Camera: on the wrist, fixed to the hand. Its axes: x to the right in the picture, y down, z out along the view.
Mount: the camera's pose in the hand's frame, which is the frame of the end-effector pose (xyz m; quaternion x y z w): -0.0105 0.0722 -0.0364 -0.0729 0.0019 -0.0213 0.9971
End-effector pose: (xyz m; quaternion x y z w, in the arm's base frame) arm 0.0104 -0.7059 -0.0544 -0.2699 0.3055 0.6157 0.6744
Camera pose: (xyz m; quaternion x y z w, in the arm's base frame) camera -0.0649 -0.7329 -0.0700 -0.3259 0.2553 0.6213 0.6653
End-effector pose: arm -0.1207 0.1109 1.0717 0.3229 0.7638 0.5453 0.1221
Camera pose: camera -0.1063 0.0911 1.1495 0.2958 0.7290 0.5974 0.1555
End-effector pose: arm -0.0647 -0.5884 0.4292 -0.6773 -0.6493 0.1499 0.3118
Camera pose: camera 0.0130 -0.6042 0.4102 -0.6845 -0.6722 0.0942 0.2659
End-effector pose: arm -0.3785 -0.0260 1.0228 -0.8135 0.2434 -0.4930 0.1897
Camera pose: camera -0.4303 -0.0808 0.9918 -0.8292 0.2617 -0.4794 0.1189
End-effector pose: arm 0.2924 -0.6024 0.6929 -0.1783 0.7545 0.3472 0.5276
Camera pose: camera 0.2260 -0.5791 0.7342 -0.2330 0.7242 0.3896 0.5190
